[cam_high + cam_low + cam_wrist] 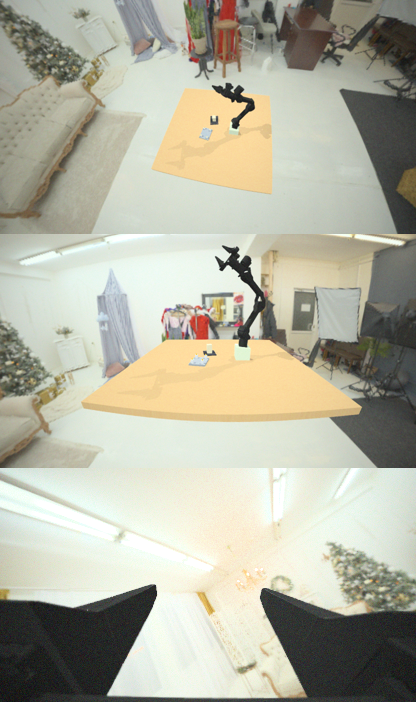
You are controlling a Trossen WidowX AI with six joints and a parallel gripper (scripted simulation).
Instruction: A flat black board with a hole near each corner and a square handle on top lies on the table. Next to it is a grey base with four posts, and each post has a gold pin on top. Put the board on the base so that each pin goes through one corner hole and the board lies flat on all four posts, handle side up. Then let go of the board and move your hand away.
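Right now my gripper tip is 740 mm above the black board, 180 mm to the left of it and 110 mm short of it. From my gripper tip the other things lie so: grey base 760 mm below, 140 mm ahead, 30 mm to the left.
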